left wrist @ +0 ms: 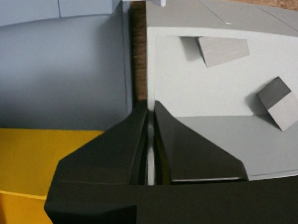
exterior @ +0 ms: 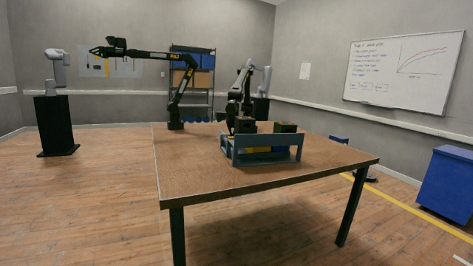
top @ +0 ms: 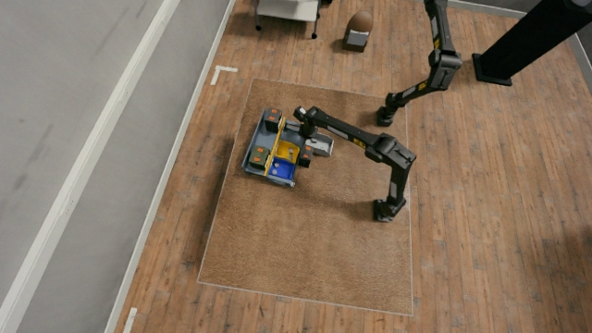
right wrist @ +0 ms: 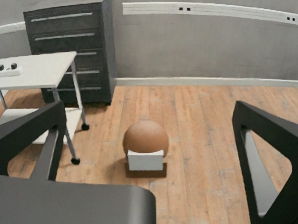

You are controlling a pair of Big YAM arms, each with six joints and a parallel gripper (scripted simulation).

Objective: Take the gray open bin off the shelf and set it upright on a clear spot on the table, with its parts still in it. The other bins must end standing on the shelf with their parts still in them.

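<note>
My left gripper is now 8 cm past the gray open bin, 1 cm to the right of it and 3 cm above it. Also, from my left hand: blue-gray shelf (15 cm ahead, 10 cm to the left); yellow bin (12 cm ahead, 10 cm to the left, 3 cm below); blue bin (14 cm ahead, 21 cm to the left, 3 cm below).
</note>
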